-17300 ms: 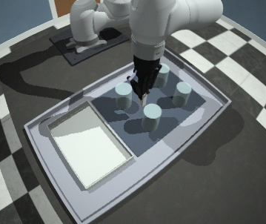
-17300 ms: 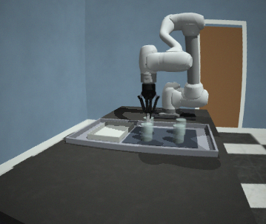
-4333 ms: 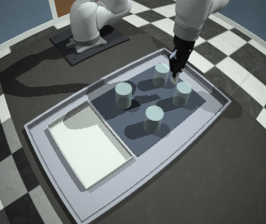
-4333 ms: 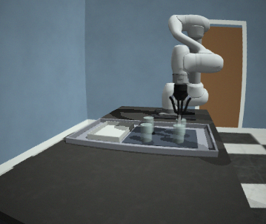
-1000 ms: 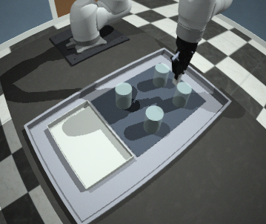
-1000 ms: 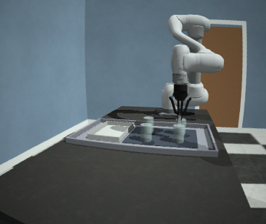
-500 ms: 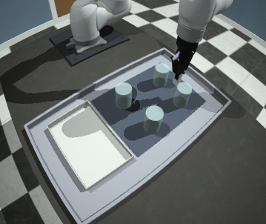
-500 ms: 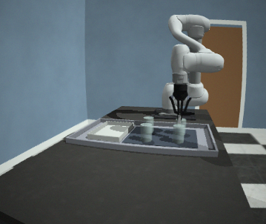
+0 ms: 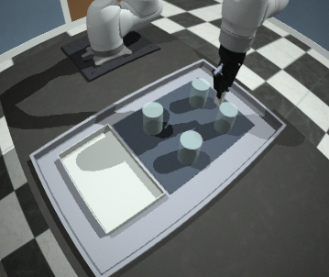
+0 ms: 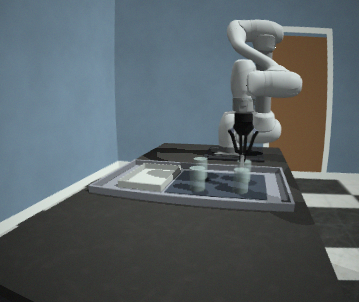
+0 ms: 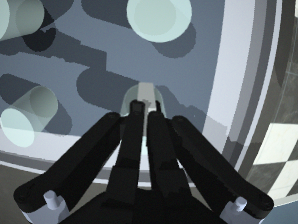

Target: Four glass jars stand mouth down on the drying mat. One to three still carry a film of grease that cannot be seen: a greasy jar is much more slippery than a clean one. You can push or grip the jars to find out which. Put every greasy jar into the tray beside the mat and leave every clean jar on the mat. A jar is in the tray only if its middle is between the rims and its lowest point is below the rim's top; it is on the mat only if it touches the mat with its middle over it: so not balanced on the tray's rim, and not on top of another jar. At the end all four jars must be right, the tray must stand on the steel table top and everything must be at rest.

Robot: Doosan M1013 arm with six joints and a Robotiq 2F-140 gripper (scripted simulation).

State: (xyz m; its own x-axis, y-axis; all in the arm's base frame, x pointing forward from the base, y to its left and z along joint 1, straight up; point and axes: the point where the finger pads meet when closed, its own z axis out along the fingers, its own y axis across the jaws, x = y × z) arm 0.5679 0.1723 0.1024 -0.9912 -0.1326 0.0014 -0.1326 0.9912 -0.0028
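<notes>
Right now the steel table top is 20 cm to the right of my hand, 11 cm below it and 1 cm ahead of it. The rest, counted from my hand: tray 42 cm to the right, 10 cm below, 2 cm ahead; then drying mat 11 cm below, 10 cm to the right, 2 cm behind.
</notes>
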